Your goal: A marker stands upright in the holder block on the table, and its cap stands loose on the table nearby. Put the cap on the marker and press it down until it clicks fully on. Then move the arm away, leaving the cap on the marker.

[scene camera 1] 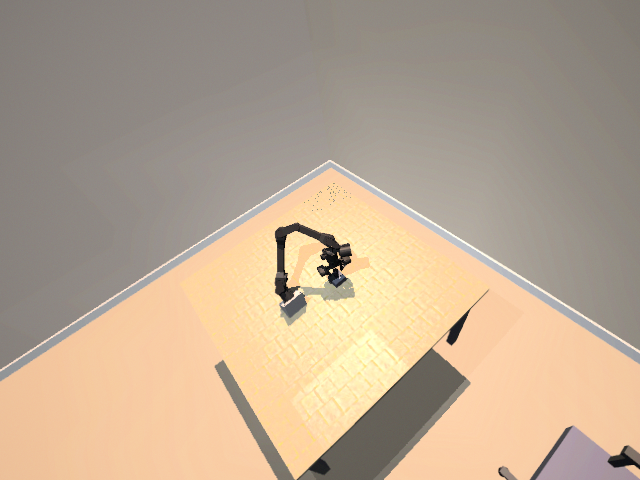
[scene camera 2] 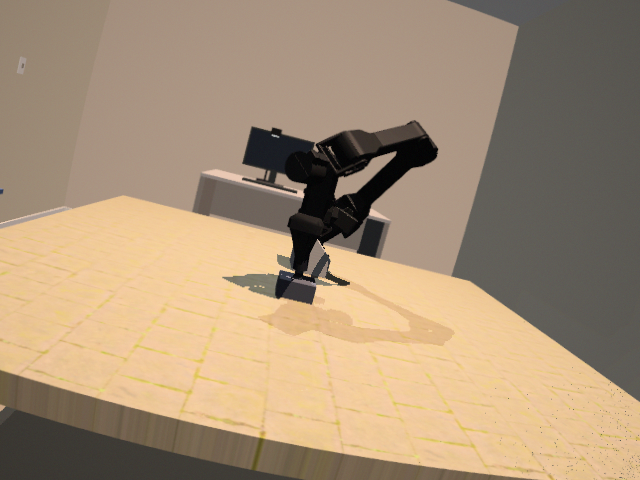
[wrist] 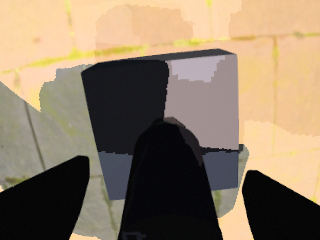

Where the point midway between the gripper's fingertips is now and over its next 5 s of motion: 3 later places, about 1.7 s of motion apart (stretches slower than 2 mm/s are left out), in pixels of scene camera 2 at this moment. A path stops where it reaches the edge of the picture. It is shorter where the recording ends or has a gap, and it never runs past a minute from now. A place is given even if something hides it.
My gripper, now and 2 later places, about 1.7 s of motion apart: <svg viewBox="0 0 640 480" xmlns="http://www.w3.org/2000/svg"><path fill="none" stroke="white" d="M301 261L306 233L314 204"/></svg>
